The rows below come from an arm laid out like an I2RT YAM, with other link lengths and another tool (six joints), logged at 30 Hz.
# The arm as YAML. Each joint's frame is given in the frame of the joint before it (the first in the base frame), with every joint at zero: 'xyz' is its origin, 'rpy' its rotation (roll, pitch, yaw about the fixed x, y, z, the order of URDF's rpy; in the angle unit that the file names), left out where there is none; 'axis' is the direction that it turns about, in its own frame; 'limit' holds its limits. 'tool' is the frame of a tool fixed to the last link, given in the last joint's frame.
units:
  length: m
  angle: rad
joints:
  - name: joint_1
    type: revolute
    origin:
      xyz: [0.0, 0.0, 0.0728]
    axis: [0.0, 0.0, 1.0]
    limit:
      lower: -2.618
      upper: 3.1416
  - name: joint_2
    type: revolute
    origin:
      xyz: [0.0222, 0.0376, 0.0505]
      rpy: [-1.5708, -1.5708, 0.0]
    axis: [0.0, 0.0, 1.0]
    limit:
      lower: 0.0
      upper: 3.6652
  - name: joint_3
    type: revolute
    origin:
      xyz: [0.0, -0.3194, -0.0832]
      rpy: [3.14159, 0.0, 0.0]
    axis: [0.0, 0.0, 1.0]
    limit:
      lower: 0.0
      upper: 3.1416
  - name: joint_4
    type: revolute
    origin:
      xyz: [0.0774, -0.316, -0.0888]
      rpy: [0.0, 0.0, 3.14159]
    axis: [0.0, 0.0, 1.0]
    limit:
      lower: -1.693
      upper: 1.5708
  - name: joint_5
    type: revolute
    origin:
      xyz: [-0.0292, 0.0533, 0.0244]
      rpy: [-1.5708, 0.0, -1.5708]
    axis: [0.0, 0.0, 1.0]
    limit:
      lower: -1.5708
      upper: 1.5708
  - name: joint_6
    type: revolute
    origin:
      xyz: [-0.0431, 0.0, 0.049]
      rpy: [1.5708, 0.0, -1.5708]
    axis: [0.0, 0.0, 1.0]
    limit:
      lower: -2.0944
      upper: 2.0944
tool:
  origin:
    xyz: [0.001, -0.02, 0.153]
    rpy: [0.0, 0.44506, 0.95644]
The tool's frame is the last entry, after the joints.
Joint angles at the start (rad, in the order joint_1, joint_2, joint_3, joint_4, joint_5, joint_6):
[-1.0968 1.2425 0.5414 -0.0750 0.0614 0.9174]
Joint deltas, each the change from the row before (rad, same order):
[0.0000 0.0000 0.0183 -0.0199 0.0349 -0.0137]
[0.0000 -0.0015 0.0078 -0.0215 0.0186 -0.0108]
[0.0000 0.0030 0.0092 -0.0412 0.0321 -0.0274]
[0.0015 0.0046 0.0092 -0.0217 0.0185 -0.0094]
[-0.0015 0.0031 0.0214 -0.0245 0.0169 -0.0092]
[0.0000 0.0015 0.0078 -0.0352 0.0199 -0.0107]
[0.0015 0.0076 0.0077 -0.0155 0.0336 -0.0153]
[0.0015 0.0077 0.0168 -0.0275 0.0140 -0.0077]
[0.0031 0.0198 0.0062 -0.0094 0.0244 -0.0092]
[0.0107 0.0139 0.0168 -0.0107 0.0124 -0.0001]
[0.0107 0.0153 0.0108 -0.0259 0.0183 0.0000]
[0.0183 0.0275 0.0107 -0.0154 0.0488 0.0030]
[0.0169 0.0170 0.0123 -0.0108 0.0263 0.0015]
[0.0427 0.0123 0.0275 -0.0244 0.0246 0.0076]
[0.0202 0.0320 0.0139 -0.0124 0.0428 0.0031]
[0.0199 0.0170 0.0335 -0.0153 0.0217 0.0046]
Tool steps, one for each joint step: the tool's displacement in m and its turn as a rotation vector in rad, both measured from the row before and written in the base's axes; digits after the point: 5 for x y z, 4 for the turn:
[-0.00512 -0.00452 0.00601 -0.0132 0.0317 -0.0153]
[-0.00387 -0.00006 0.00112 0.0024 0.0245 -0.0056]
[-0.00759 0.00198 -0.00237 0.0152 0.0550 -0.0026]
[-0.00327 0.00010 -0.00017 0.0074 0.0262 -0.0041]
[-0.00249 -0.00318 0.00550 -0.0016 0.0202 -0.0059]
[-0.00541 0.00257 -0.00148 0.0175 0.0337 -0.0050]
[-0.00568 -0.00114 0.00012 0.0004 0.0401 -0.0082]
[-0.00194 -0.00052 0.00157 0.0108 0.0232 -0.0013]
[-0.00327 -0.00079 -0.00412 0.0111 0.0337 -0.0046]
[0.00295 -0.00200 0.00171 0.0022 0.0125 0.0034]
[-0.00043 0.00208 -0.00299 0.0196 0.0276 0.0002]
[-0.00240 -0.00006 -0.00374 0.0081 0.0494 -0.0109]
[0.00206 -0.00053 -0.00015 0.0021 0.0262 0.0018]
[0.01266 0.00110 0.00611 -0.0039 0.0181 0.0239]
[0.00063 -0.00084 -0.00332 0.0045 0.0458 -0.0038]
[0.00776 -0.00467 0.00776 -0.0123 0.0120 0.0057]

